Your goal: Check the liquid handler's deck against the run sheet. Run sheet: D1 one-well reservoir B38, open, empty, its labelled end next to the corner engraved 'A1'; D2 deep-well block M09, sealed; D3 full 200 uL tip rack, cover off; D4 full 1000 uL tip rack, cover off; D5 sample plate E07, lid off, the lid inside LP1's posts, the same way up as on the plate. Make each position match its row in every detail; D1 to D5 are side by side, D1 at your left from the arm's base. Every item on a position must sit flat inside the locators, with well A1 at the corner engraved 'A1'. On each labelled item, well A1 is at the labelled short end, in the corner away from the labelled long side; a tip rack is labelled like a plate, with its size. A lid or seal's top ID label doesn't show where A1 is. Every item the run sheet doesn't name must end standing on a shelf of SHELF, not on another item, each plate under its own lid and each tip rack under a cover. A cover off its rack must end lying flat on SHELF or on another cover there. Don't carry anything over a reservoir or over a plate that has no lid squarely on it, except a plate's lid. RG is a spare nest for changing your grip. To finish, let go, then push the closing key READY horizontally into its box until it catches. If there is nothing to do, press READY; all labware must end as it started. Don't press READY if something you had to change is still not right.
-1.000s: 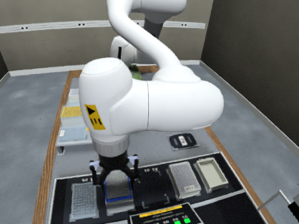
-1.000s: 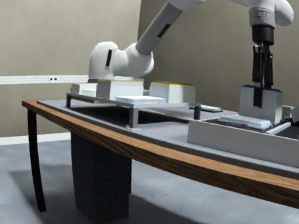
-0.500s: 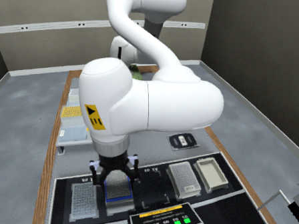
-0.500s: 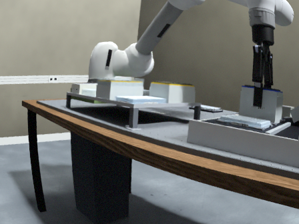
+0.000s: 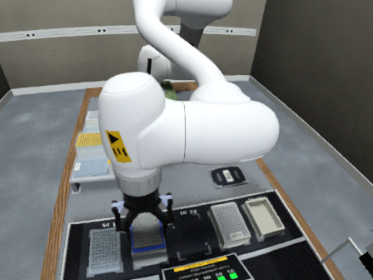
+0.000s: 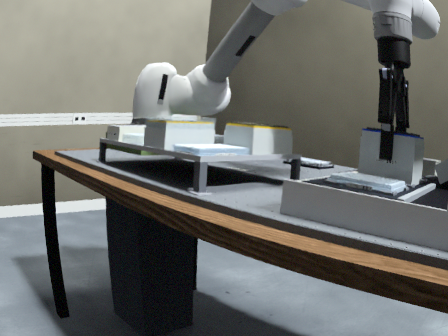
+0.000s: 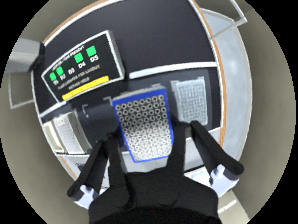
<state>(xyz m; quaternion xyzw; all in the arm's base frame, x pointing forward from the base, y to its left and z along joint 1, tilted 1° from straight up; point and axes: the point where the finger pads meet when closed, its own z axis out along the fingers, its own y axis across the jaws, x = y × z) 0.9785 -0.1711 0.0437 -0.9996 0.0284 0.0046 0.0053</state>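
Right now the blue-rimmed tip rack is 1 cm behind my hand and 1 cm to the right of it. Round my hand: deep-well block (1 cm ahead, 25 cm to the left, 5 cm below); then yellow-rimmed tip rack (33 cm behind, 2 cm to the right, 1 cm below); then clear sample plate (1 cm behind, 12 cm to the right, 6 cm below).
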